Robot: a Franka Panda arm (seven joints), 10 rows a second.
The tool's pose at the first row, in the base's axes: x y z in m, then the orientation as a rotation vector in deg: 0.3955, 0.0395, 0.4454, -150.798, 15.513, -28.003
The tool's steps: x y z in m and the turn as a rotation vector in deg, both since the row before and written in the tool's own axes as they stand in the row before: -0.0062, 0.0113, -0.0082, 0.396, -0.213, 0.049; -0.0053, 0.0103, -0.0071, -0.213, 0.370, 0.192; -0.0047, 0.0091, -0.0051, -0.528, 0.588, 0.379; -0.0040, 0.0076, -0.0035, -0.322, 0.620, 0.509; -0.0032, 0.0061, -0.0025, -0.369, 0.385, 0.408; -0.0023, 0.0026, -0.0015, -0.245, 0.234, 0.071
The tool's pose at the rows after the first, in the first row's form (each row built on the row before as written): 0.3855, 0.0280, 0.4452, -150.438, 15.386, -27.709; 0.3768, 0.0175, 0.4448, -150.530, 15.820, -28.132; 0.3695, 0.0088, 0.4434, -150.836, 16.668, -28.778; 0.3636, 0.0019, 0.4416, -150.895, 17.631, -29.429; 0.3589, -0.0035, 0.4399, -151.065, 18.406, -29.799; 0.3559, -0.0056, 0.4393, -151.238, 18.655, -30.081
